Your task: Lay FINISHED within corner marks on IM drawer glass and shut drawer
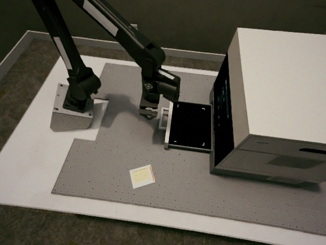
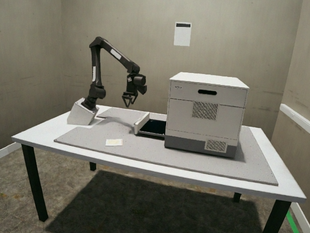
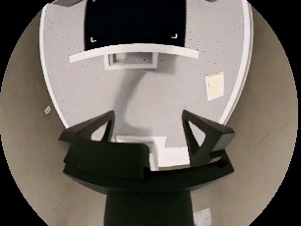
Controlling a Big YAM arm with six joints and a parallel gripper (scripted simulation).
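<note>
Right now the cassette is 23 cm to the right of my hand, 18 cm below it and 3 cm behind it. From my hand the other things lie so: drawer 20 cm ahead, 14 cm below, 1 cm to the left.
</note>
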